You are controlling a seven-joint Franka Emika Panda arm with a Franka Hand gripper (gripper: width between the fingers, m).
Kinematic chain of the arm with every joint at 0, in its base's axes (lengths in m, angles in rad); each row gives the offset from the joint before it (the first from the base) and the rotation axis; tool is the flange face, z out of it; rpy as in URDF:
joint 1: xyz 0 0 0.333 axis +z
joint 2: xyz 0 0 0 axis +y
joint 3: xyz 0 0 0.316 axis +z
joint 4: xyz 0.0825 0 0 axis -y
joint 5: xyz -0.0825 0 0.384 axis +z
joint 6: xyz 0 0 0 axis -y
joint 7: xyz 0.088 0 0 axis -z
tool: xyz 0 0 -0.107 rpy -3.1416 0 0
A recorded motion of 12 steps. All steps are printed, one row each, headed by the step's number.
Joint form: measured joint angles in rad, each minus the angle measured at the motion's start. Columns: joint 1, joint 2, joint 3, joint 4, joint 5, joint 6, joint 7.
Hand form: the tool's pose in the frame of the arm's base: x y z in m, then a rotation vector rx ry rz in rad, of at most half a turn. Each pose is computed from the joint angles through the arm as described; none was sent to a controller.
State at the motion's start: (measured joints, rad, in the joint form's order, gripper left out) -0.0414 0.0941 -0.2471 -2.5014 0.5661 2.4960 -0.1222
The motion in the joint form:
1: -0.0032 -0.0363 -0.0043 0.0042 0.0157 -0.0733 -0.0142
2: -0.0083 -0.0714 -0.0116 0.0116 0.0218 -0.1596 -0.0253
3: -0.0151 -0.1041 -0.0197 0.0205 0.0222 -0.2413 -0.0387
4: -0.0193 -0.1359 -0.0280 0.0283 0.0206 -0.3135 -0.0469
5: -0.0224 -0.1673 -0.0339 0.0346 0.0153 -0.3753 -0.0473
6: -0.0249 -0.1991 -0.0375 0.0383 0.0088 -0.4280 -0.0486
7: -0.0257 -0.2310 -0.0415 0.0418 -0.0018 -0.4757 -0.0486
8: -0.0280 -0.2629 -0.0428 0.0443 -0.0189 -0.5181 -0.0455
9: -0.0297 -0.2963 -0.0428 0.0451 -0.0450 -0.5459 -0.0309
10: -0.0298 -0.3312 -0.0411 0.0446 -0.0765 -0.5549 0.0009
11: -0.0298 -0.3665 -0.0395 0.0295 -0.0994 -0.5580 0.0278
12: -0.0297 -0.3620 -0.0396 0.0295 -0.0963 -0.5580 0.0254
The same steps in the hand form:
1: 0.4363 -0.1316 0.2531 -2.6498 0.8592 0.0665
2: 0.4337 -0.1291 0.2662 -2.6067 0.8224 0.1078
3: 0.4308 -0.1282 0.2796 -2.5707 0.7804 0.1423
4: 0.4278 -0.1270 0.2930 -2.5395 0.7429 0.1694
5: 0.4248 -0.1252 0.3063 -2.5152 0.7119 0.1911
6: 0.4213 -0.1229 0.3193 -2.4974 0.6789 0.2060
7: 0.4177 -0.1208 0.3323 -2.4863 0.6454 0.2177
8: 0.4136 -0.1189 0.3449 -2.4839 0.6134 0.2287
9: 0.4095 -0.1180 0.3575 -2.4943 0.5957 0.2317
10: 0.4064 -0.1178 0.3706 -2.5149 0.6018 0.2216
11: 0.4001 -0.1159 0.3780 -2.5270 0.6120 0.2173
12: 0.4004 -0.1158 0.3763 -2.5244 0.6120 0.2213

